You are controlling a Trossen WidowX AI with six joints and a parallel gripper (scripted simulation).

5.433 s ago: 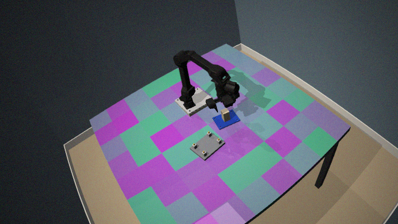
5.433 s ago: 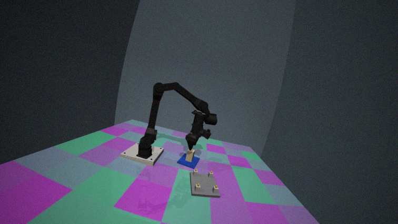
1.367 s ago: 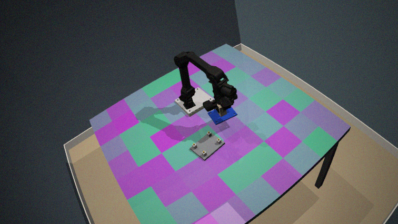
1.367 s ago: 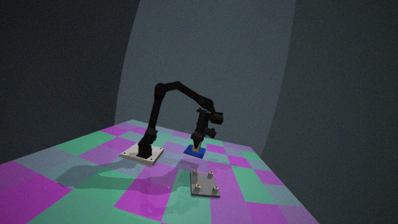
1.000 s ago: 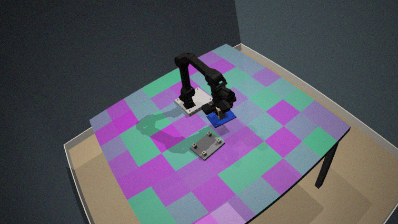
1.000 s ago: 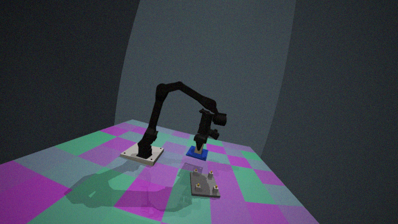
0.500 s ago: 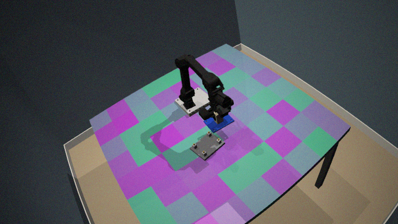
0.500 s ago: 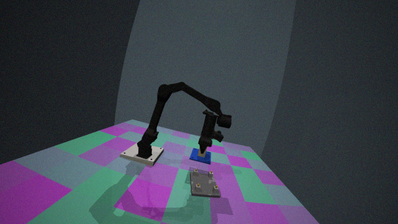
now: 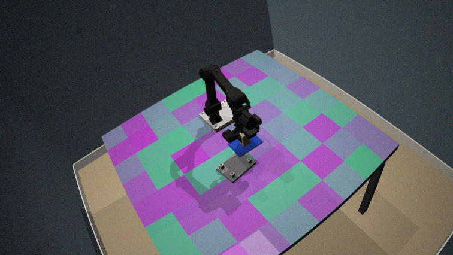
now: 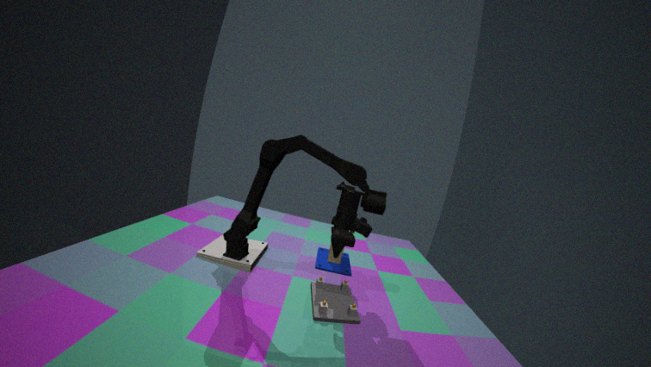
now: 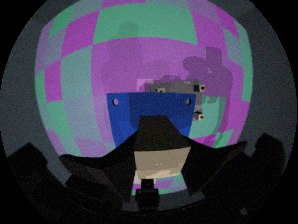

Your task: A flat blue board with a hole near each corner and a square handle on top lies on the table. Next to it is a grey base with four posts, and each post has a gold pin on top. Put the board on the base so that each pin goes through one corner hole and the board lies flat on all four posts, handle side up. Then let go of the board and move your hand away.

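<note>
My gripper tip is now 110 mm above the grey base, 80 mm to the left of it and 30 mm short of it. From my gripper tip the other things lie so: flat blue board: right at my gripper tip.
</note>
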